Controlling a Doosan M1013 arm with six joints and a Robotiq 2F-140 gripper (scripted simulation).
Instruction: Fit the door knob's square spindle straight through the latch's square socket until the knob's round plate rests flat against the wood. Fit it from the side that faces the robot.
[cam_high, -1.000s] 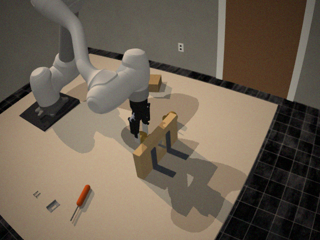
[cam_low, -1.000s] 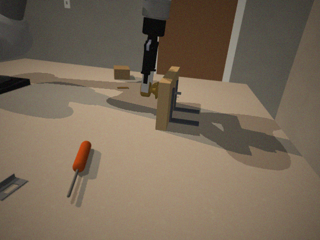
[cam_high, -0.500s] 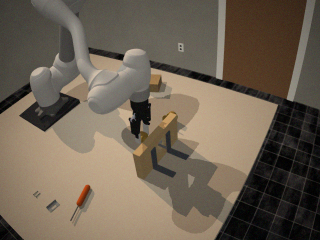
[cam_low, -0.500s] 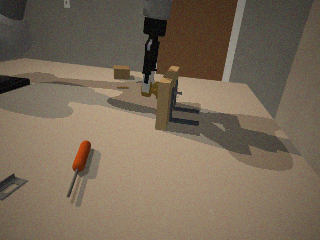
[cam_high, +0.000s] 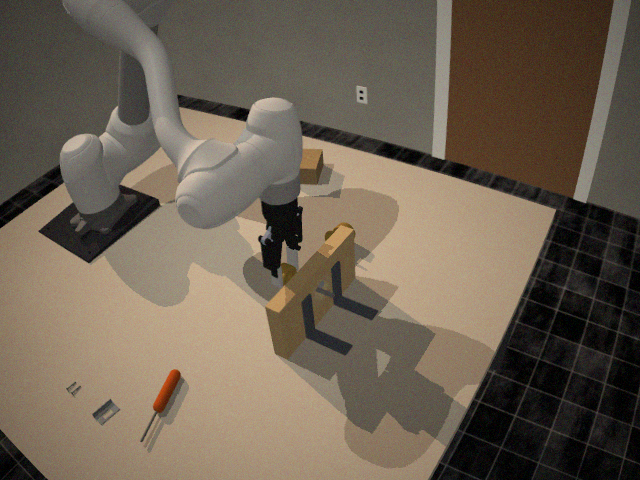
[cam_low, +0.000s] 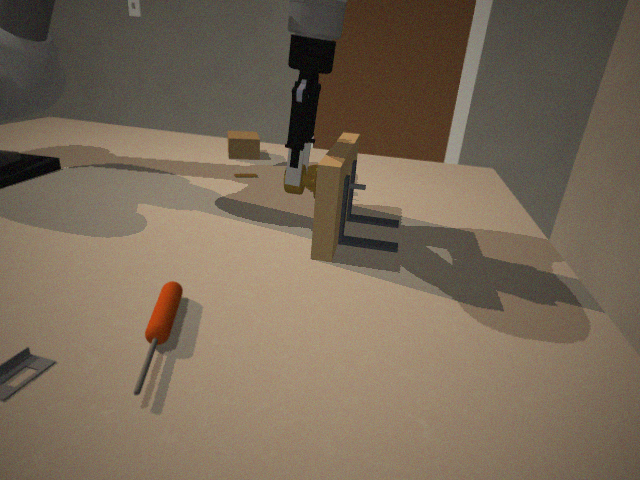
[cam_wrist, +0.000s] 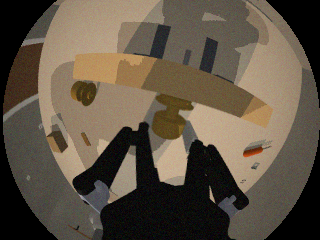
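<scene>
The latch socket is 8 cm ahead of my hand, 3 cm below it and 1 cm to the right of it. Round my hand: brass round piece (24 cm to the left, 9 cm below, 5 cm ahead); upright wooden board (8 cm ahead, 3 cm below, 1 cm to the right); brass door knob (4 cm ahead, 3 cm below, 1 cm to the right).
</scene>
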